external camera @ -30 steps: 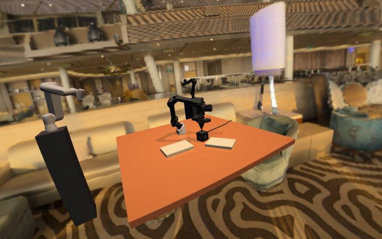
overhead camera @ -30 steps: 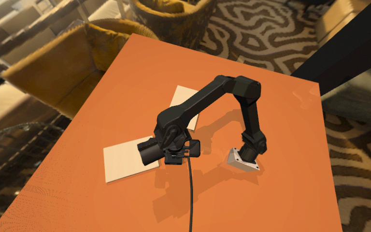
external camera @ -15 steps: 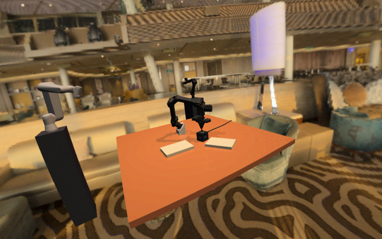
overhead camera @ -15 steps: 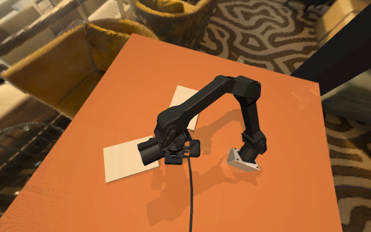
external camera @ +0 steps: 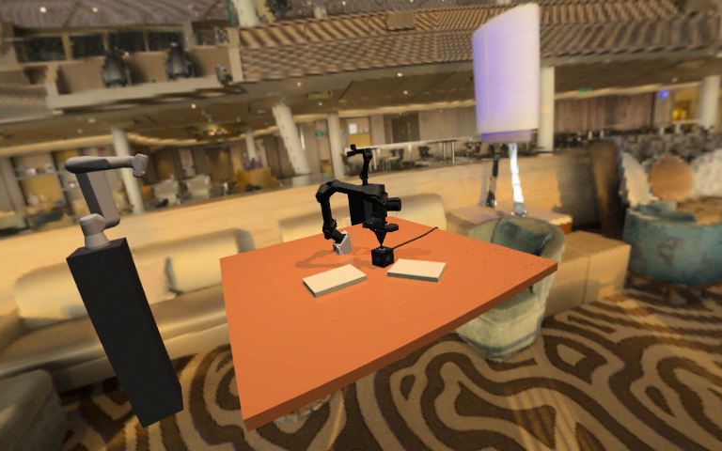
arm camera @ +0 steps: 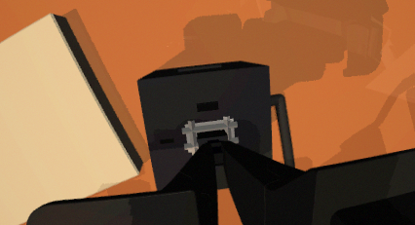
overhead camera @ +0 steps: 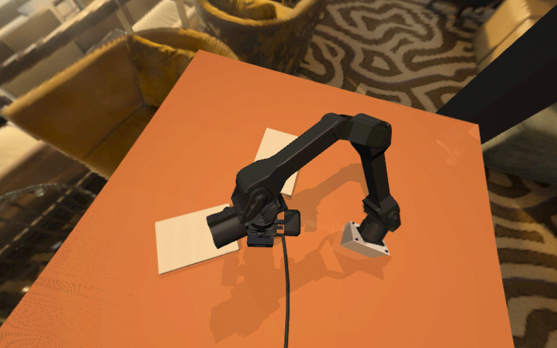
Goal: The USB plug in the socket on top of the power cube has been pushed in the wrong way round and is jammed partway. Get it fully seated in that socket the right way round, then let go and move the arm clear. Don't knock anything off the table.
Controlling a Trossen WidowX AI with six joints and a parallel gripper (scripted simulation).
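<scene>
The USB plug is 2 cm below my gripper tip.
</scene>
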